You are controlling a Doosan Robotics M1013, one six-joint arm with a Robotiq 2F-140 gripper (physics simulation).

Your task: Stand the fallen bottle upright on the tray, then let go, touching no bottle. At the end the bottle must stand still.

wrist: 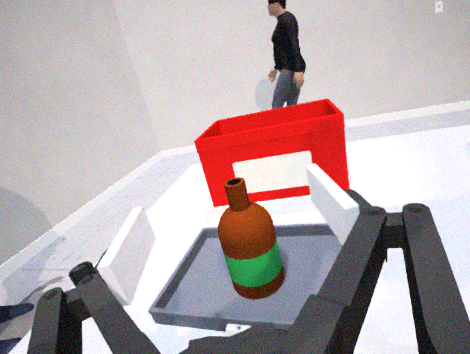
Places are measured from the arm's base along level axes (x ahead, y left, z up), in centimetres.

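Pixels of known places: gripper, fingertip midpoint: (227,203).
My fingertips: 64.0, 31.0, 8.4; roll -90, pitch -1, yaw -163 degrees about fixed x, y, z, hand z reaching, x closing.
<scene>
Behind a point stands the place of what it marks, as x, y, z.
A brown bottle (248,232) {65.8, 22.8, 0.0} with a green band stands upright on the grey tray (190,312) {74.0, 27.6, -8.1}; its base rests on the tray floor and its open mouth points up. The view is tilted, so the bottle looks slightly slanted. My gripper (227,203) {64.0, 31.0, 8.4} is open, with its two white finger pads wide apart to the left and right of the bottle in the view. Nothing is held between them, and the pads appear apart from the bottle. The right finger hides the right part of the tray.
A red crate (327,150) {55.3, -0.4, 0.7} with a pale label stands behind the tray on the white table (410,175) {38.7, -10.0, -10.7}. A person (288,45) in a black top is in the background beyond the table. A small white block (237,328) {67.9, 28.6, -9.1} is at the tray's near edge.
</scene>
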